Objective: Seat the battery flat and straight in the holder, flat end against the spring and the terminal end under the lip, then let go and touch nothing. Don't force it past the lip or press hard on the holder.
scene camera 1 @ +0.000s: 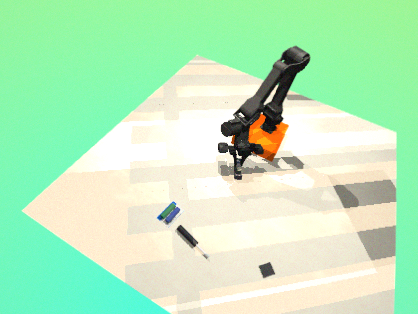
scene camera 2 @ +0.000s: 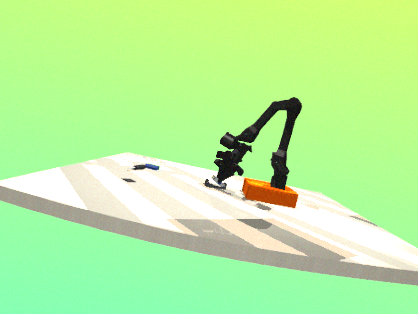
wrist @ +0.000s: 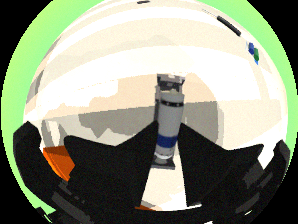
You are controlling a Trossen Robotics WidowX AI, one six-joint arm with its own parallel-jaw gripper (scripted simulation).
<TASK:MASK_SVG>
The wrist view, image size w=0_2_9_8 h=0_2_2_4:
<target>gripper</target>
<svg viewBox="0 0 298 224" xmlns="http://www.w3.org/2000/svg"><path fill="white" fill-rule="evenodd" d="M290 149L283 139L277 141L273 149L273 159L263 171L258 160L263 149L262 143L227 151L200 135L200 132L194 131L189 125L181 123L177 144L188 209L146 210L136 209L136 206L140 208L149 179L150 165L157 144L157 120L153 120L136 136L130 137L116 147L78 136L64 137L65 148L74 163L68 183L53 171L51 164L41 152L40 144L43 137L39 128L25 121L24 125L13 132L12 137L13 157L24 185L45 204L59 210L65 216L76 218L82 224L208 224L210 221L212 224L250 224L266 208L281 185L289 168Z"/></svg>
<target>battery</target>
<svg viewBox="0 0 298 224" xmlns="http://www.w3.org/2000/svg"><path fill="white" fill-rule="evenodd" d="M176 89L161 92L160 104L158 104L158 133L156 149L154 151L156 151L156 156L162 160L170 159L173 156L177 143L178 129L180 129L182 109L184 109L185 93L177 92Z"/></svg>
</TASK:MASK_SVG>
